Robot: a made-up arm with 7 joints.
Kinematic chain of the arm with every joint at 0, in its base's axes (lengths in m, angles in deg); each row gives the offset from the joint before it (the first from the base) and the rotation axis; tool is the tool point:
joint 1: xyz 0 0.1 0 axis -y
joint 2: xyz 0 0.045 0 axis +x
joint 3: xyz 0 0 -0.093 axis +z
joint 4: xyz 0 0 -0.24 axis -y
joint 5: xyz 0 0 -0.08 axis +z
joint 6: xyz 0 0 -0.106 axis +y
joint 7: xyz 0 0 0 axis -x
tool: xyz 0 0 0
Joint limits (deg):
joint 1: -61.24..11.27
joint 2: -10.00..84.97
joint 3: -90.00..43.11
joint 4: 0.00..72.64
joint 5: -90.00..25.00
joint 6: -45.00..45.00
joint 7: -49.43..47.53
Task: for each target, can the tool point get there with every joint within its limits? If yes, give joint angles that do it. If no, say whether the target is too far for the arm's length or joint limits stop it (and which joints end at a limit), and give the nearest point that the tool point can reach.
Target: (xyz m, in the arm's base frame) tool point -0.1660 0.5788 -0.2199
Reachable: yes | joints -47.37 55.61 23.34 16.79 -5.18 30.99 2.33
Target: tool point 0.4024 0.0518 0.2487
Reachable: no: joint limits stop it (at a limit: joint 1, joint 2, joint 4) | nearest point 0.1593 0.5372 0.0570 | short by 0.576 m
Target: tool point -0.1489 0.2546 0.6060
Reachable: no: too far | nearest point 0.1101 0.5426 0.1104 | short by 0.629 m
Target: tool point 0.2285 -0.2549 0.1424
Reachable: no: joint limits stop it (at a limit: joint 1, joint 2, joint 4) | nearest point 0.1607 -0.0715 -0.3313 | short by 0.512 m
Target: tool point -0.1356 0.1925 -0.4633
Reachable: yes | joints -31.68 6.48 -2.37 43.50 -64.29 34.88 -6.84
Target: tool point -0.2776 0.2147 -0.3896
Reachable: yes | joints -40.09 23.32 -72.82 44.58 -10.03 -29.31 9.30
